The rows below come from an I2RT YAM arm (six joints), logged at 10 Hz.
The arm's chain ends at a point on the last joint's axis. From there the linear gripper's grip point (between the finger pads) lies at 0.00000 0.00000 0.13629 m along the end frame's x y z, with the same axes.
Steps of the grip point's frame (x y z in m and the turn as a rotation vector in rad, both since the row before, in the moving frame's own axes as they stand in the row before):
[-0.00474 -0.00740 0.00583 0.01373 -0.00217 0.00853]
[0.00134 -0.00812 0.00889 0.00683 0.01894 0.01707]
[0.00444 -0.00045 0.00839 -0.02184 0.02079 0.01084]
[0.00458 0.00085 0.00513 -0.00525 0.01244 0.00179]
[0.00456 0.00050 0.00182 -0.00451 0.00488 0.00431]
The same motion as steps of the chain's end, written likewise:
[-0.00445 -0.00553 0.00584 0.01373 -0.00217 0.00853]
[-0.00125 -0.00721 0.00892 0.00683 0.01894 0.01707]
[0.00162 -0.00344 0.00845 -0.02184 0.02079 0.01084]
[0.00289 0.00013 0.00514 -0.00525 0.01244 0.00179]
[0.00390 -0.00012 0.00182 -0.00451 0.00488 0.00431]

